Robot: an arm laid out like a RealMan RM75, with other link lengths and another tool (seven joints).
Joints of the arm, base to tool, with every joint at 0 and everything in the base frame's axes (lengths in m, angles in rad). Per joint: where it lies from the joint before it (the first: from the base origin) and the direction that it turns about. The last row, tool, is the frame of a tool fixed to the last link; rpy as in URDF.
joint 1: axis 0 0 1 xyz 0.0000 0.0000 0.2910
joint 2: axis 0 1 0 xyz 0.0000 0.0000 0.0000
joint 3: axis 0 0 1 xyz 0.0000 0.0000 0.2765
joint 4: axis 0 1 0 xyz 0.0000 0.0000 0.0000
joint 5: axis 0 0 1 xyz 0.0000 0.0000 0.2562
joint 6: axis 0 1 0 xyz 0.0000 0.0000 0.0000
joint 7: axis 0 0 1 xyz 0.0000 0.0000 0.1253
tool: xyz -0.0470 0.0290 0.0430 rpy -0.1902 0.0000 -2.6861
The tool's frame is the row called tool.
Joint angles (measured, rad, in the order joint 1, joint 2, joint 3, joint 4, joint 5, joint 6, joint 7), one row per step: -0.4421, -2.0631, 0.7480, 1.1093, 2.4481, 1.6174, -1.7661; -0.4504, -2.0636, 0.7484, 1.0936, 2.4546, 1.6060, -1.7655; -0.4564, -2.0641, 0.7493, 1.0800, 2.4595, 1.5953, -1.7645; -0.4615, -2.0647, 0.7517, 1.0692, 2.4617, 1.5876, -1.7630; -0.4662, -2.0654, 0.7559, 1.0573, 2.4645, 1.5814, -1.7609; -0.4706, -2.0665, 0.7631, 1.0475, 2.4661, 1.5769, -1.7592
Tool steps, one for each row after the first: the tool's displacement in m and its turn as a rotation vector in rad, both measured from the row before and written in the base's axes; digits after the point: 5 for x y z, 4 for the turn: -0.00038, 0.00215, -0.00305, -0.0022, 0.0019, 0.0026; -0.00062, 0.00158, -0.00276, -0.0015, 0.0017, 0.0024; 0.00006, 0.00136, -0.00257, -0.0028, 0.0004, -0.0005; -0.00003, 0.00075, -0.00305, -0.0067, 0.0006, -0.0007; 0.00066, 0.00068, -0.00322, -0.0090, 0.0007, -0.0031
